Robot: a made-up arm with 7 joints. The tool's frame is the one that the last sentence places.
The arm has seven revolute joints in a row. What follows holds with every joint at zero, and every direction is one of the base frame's. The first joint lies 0.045 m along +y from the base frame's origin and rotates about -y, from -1.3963 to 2 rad. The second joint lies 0.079 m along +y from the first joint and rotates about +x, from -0.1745 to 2 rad. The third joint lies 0.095 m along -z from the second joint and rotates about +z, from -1.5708 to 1.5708 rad. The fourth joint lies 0.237 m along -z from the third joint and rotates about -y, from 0 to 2.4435 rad. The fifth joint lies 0.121 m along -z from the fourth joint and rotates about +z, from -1.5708 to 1.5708 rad. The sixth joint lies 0.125 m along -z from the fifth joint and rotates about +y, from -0.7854 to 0.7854 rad. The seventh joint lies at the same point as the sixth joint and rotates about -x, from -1.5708 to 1.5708 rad. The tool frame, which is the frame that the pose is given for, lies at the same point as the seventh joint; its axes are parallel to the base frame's.
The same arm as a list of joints. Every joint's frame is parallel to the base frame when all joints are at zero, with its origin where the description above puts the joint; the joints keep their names.
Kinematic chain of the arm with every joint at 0, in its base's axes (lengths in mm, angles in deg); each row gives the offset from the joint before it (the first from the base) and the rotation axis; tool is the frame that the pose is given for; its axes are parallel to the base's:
joint 1: xyz 0.0 45.0 0.0 axis -y
joint 2: xyz 0.0 79.0 0.0 axis +x
joint 3: xyz 0.0 0.0 -95.0 axis +z
joint 4: xyz 0.0 0.0 -237.0 axis -y
joint 5: xyz 0.0 0.0 -121.0 axis +z
joint 6: xyz 0.0 0.0 -125.0 axis +y
joint 7: xyz 0.0 0.0 0.0 axis -x
tool: xyz 0.0 0.0 0.0
Joint limits (deg, base to tool): -80.00..114.59 -10.00..114.59 -90.00..90.00 0.00..140.00 -90.00..90.00 -45.00..45.00 -90.00..90.00

